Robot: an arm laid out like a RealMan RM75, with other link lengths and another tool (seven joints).
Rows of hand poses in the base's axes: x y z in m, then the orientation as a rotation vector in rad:
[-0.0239 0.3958 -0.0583 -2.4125 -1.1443 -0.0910]
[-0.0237 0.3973 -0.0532 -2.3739 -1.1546 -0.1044]
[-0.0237 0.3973 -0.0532 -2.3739 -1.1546 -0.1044]
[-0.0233 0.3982 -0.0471 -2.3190 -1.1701 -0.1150]
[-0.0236 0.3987 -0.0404 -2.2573 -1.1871 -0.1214]
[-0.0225 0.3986 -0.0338 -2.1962 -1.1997 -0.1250]
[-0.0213 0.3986 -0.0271 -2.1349 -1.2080 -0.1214]
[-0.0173 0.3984 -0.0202 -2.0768 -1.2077 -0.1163]
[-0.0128 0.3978 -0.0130 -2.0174 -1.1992 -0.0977]
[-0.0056 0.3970 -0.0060 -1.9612 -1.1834 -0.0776]
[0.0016 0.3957 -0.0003 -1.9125 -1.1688 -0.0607]
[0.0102 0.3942 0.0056 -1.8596 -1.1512 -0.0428]
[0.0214 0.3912 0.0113 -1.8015 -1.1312 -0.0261]
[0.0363 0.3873 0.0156 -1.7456 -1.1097 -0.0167]
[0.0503 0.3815 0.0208 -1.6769 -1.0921 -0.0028]
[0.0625 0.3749 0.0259 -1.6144 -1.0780 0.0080]
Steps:
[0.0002 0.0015 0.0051 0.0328 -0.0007 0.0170]
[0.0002 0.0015 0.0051 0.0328 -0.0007 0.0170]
[0.0006 0.0024 0.0112 0.0765 0.0030 0.0436]
[0.0003 0.0029 0.0179 0.1238 0.0105 0.0747]
[0.0014 0.0028 0.0245 0.1711 0.0207 0.1040]
[0.0026 0.0028 0.0312 0.2179 0.0369 0.1325]
[0.0066 0.0026 0.0381 0.2647 0.0561 0.1551]
[0.0111 0.0020 0.0453 0.3116 0.0879 0.1758]
[0.0183 0.0012 0.0523 0.3582 0.1227 0.1911]
[0.0255 -0.0001 0.0580 0.3987 0.1531 0.2039]
[0.0341 -0.0016 0.0639 0.4435 0.1865 0.2168]
[0.0453 -0.0046 0.0696 0.4935 0.2216 0.2302]
[0.0602 -0.0085 0.0739 0.5447 0.2514 0.2404]
[0.0742 -0.0143 0.0791 0.6030 0.2866 0.2600]
[0.0864 -0.0209 0.0842 0.6557 0.3165 0.2792]

